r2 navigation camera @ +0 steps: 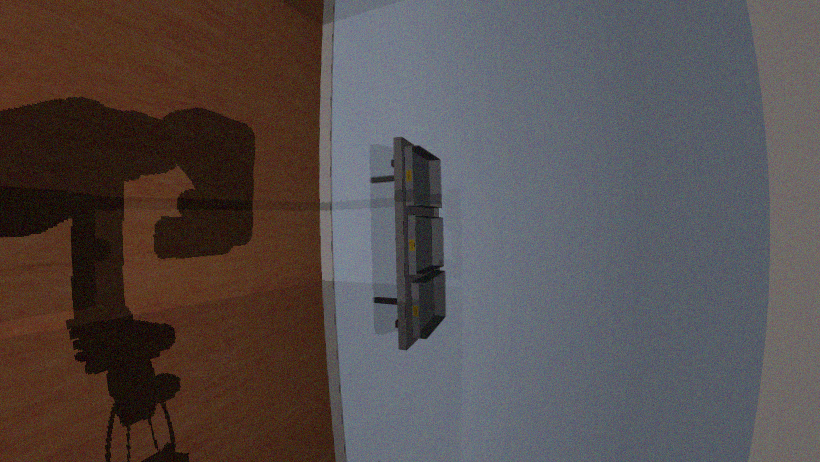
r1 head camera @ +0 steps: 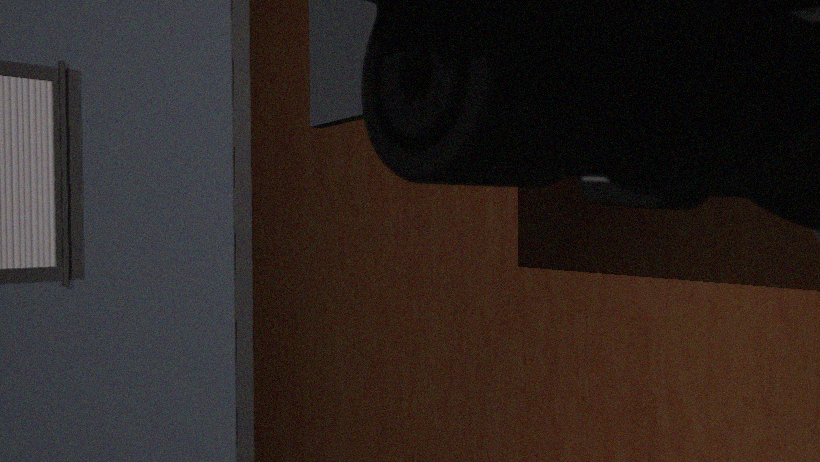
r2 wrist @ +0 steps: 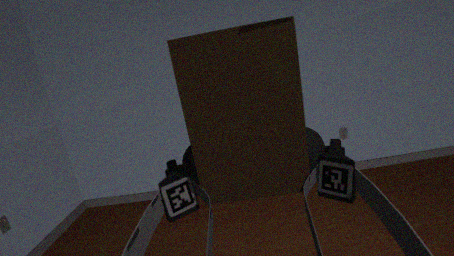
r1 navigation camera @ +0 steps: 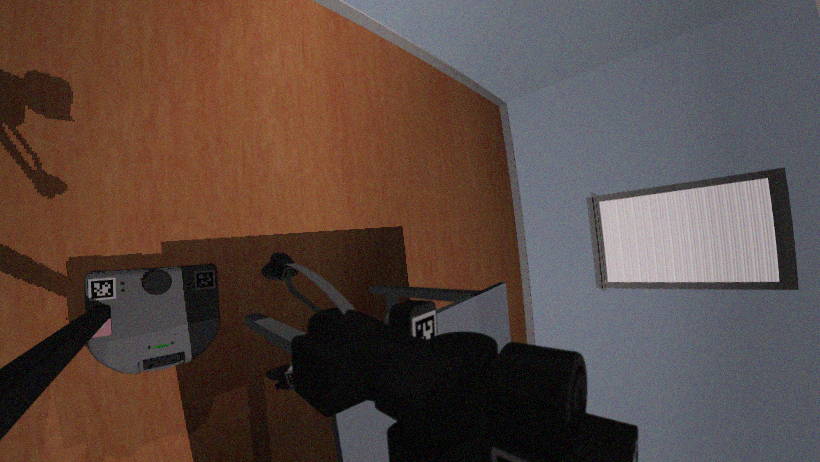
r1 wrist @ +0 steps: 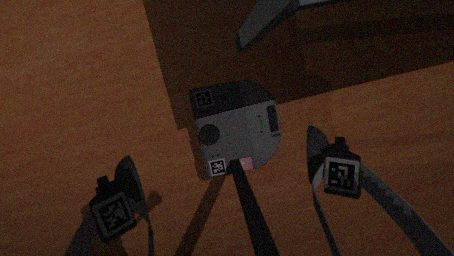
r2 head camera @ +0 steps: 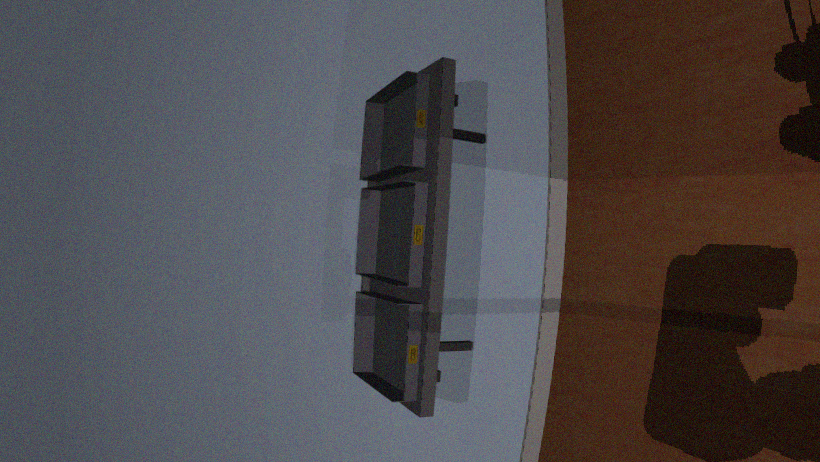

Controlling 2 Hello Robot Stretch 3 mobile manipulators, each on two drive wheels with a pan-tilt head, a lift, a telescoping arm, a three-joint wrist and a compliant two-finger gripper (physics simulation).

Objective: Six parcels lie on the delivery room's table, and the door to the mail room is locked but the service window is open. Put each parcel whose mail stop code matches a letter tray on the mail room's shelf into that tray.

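r1's gripper (r1 navigation camera: 280, 321) (r1 wrist: 221, 165) is open and empty, pointing down over the floor beside r1's base. r2's gripper (r2 wrist: 252, 156) is shut on a plain brown parcel (r2 wrist: 240, 100), held upright between its fingertips; no code shows on the side in view. In r2's head and navigation views a grey wall shelf (r2 head camera: 440, 229) (r2 navigation camera: 401, 241) carries three letter trays: one tray (r2 head camera: 398, 132) (r2 navigation camera: 422, 180), a middle tray (r2 head camera: 395, 235) (r2 navigation camera: 424, 243) and another tray (r2 head camera: 390, 344) (r2 navigation camera: 430, 301). Their yellow labels are too small to read. The trays look empty.
r1's base (r1 navigation camera: 149, 315) (r1 wrist: 240, 130) stands on the wood floor. A pale tabletop (r1 navigation camera: 487, 309) (r1 head camera: 338, 68) with grey legs is partly hidden behind r1's black arm (r1 head camera: 573, 86). A window with a blind (r1 head camera: 25, 172) (r1 navigation camera: 688, 235) is in the blue wall. Robot shadows fall near r2's shelf wall.
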